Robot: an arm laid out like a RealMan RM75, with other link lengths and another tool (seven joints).
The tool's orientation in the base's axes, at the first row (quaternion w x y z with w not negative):
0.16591 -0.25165 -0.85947 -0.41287
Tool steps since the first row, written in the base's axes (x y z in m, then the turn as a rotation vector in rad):
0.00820 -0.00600 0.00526 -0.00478 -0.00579 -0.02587
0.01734 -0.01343 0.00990 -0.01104 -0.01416 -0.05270
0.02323 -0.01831 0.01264 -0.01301 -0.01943 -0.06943
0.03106 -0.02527 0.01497 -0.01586 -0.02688 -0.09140
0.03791 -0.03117 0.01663 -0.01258 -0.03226 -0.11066
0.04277 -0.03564 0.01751 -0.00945 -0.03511 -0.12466
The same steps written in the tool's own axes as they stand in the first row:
-0.00589 0.00477 -0.00857 -0.01055 -0.02200 0.01140
-0.01328 0.00893 -0.01797 -0.02113 -0.04683 0.02145
-0.01819 0.01140 -0.02396 -0.02932 -0.06123 0.02753
-0.02551 0.01361 -0.03149 -0.04003 -0.08058 0.03511
-0.03204 0.01541 -0.03770 -0.05379 -0.09364 0.04223
-0.03690 0.01635 -0.04216 -0.06410 -0.10214 0.04818

